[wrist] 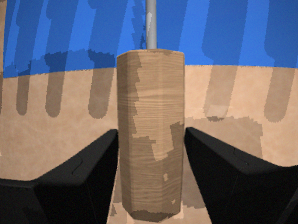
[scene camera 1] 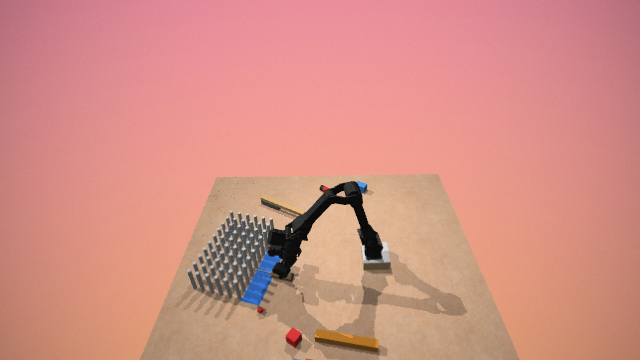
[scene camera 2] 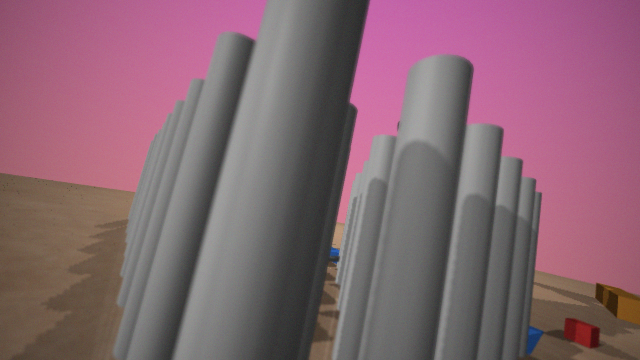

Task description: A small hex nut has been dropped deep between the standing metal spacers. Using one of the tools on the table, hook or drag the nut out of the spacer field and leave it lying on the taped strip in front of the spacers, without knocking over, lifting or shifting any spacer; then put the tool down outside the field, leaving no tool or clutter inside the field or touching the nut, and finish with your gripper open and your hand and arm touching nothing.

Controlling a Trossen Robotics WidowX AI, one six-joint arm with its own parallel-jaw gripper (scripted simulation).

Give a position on a blue taped strip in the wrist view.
43, 43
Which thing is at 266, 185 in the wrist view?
My gripper.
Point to a blue taped strip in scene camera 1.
At 257, 288
